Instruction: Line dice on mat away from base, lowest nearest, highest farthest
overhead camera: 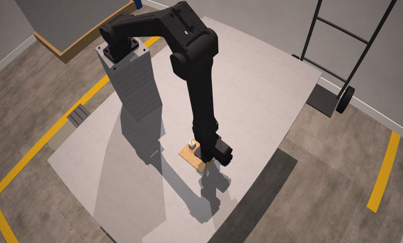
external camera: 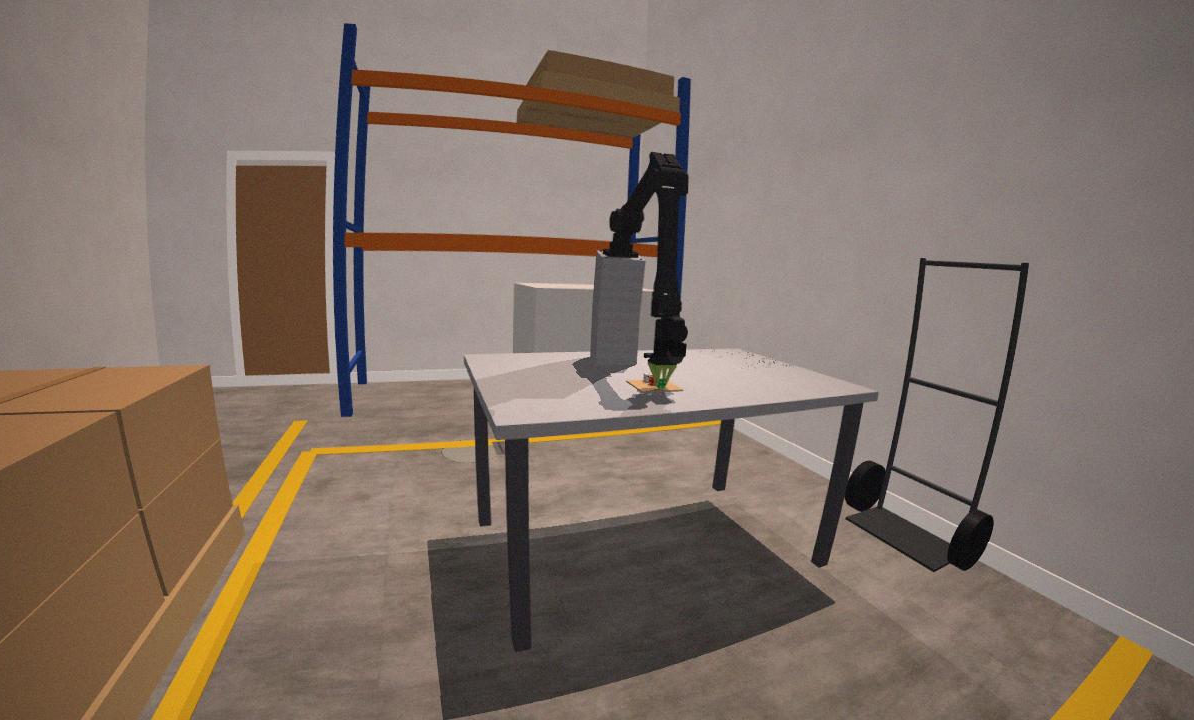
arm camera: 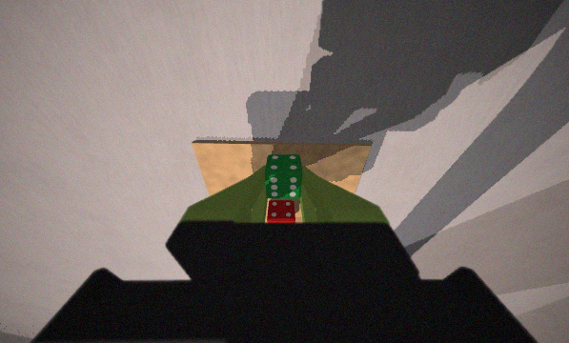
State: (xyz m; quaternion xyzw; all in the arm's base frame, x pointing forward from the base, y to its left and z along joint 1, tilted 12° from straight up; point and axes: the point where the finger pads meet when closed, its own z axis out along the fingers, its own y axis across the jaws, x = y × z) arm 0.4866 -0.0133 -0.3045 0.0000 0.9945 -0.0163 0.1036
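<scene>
Now: hand right at the green die. The rest, counted from my hand: red die: 5 cm behind; then tan mat: 5 cm behind, 2 cm below; then white die: 10 cm behind.
</scene>
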